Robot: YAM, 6 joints.
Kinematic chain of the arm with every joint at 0, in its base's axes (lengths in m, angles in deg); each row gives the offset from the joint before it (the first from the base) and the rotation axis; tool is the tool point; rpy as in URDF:
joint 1: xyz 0 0 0.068 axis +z
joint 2: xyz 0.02 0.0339 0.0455 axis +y
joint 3: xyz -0.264 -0.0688 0 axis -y
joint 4: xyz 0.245 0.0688 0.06 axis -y
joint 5: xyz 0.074 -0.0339 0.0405 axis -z
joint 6: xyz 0.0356 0 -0.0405 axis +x
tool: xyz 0 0 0 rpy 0 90 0
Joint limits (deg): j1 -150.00..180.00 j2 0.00..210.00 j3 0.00..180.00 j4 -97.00..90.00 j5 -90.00..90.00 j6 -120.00..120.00
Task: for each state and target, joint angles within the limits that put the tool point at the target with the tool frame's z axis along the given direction. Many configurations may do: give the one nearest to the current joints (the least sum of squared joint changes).
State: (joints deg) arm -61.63 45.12 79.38 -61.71 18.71 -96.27
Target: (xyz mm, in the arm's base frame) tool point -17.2 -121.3 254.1 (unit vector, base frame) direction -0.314 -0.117 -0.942
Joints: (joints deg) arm -92.94 52.08 47.25 -77.13 17.92 -96.27
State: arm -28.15 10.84 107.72 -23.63 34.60 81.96
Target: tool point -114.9 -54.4 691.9 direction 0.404 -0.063 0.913
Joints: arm 21.97 61.36 151.23 -20.90 12.09 81.96
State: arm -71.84 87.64 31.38 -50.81 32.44 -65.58
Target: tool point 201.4 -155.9 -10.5 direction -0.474 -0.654 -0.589
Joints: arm -31.28 127.67 42.94 -11.62 53.64 -65.58
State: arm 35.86 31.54 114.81 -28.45 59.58 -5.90
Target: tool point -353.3 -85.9 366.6 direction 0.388 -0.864 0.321
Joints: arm 8.54 0.10 119.74 -68.14 65.78 -5.90
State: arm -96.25 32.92 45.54 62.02 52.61 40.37
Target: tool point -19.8 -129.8 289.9 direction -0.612 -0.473 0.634
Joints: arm -88.99 45.73 9.84 89.80 38.33 40.37
